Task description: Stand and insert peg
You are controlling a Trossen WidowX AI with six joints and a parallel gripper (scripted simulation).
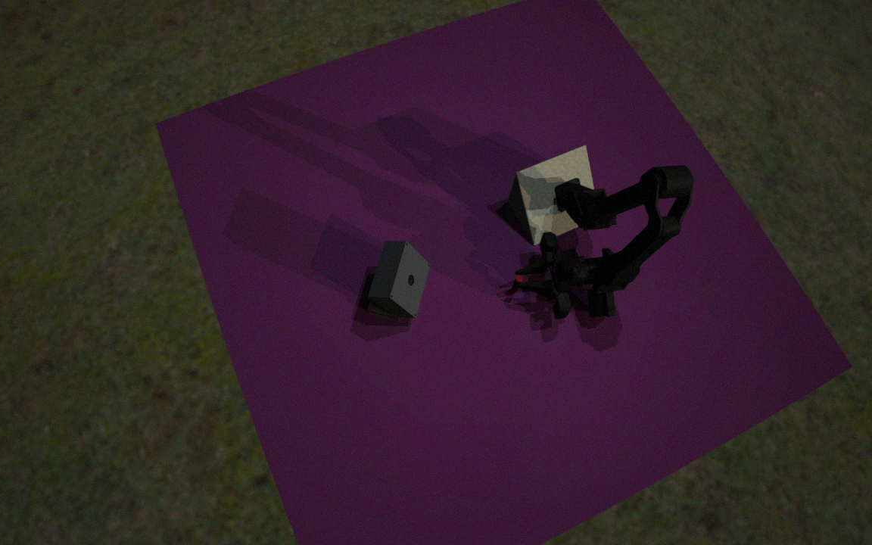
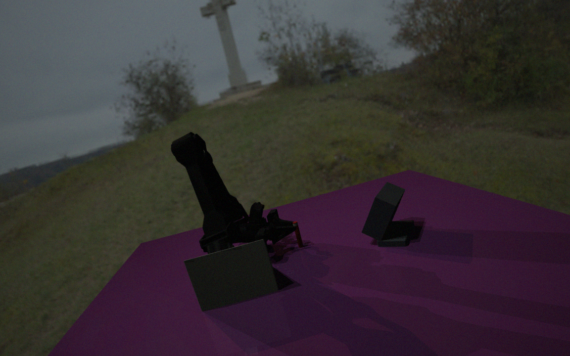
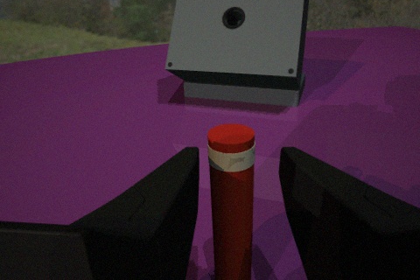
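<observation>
Now: the red peg 1 cm below my gripper tip. The rest, counted from my gripper tip: grey sloped panel 23 cm ahead, 10 cm to the right, 1 cm above; then dark foot 25 cm ahead, 11 cm to the right, 6 cm below.
</observation>
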